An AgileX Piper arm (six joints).
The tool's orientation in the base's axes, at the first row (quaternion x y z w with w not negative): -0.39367, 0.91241, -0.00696, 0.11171
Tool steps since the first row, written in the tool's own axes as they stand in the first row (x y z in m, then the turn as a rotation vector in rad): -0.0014, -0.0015, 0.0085, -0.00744, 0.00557, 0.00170; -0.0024, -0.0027, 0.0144, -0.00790, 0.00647, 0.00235; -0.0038, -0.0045, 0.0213, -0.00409, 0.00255, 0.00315; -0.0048, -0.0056, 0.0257, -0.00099, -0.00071, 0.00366; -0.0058, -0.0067, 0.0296, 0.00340, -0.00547, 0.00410; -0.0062, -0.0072, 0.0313, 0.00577, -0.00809, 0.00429; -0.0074, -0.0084, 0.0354, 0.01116, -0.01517, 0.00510; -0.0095, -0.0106, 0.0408, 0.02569, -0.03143, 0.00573; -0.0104, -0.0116, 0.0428, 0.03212, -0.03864, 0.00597
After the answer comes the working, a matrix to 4 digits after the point.
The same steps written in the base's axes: 0.0038, 0.0006, -0.0079, 0.00131, 0.00933, -0.00074; 0.0065, 0.0009, -0.0133, 0.00111, 0.01033, -0.00138; 0.0102, 0.0012, -0.0196, 0.00155, 0.00494, -0.00252; 0.0126, 0.0015, -0.0235, 0.00193, 0.00050, -0.00330; 0.0149, 0.0018, -0.0270, 0.00252, -0.00591, -0.00412; 0.0158, 0.0019, -0.0286, 0.00286, -0.00941, -0.00451; 0.0184, 0.0022, -0.0322, 0.00452, -0.01812, -0.00566; 0.0225, 0.0026, -0.0368, 0.00664, -0.03975, -0.00752; 0.0242, 0.0027, -0.0385, 0.00759, -0.04933, -0.00830
The tool's axes in the first row as the columns of a matrix, in the base's axes (rounded; the answer above uses it unrounded):
-0.6651, -0.7168, 0.2093
-0.7199, 0.6899, 0.0753
-0.1984, -0.1007, -0.9749

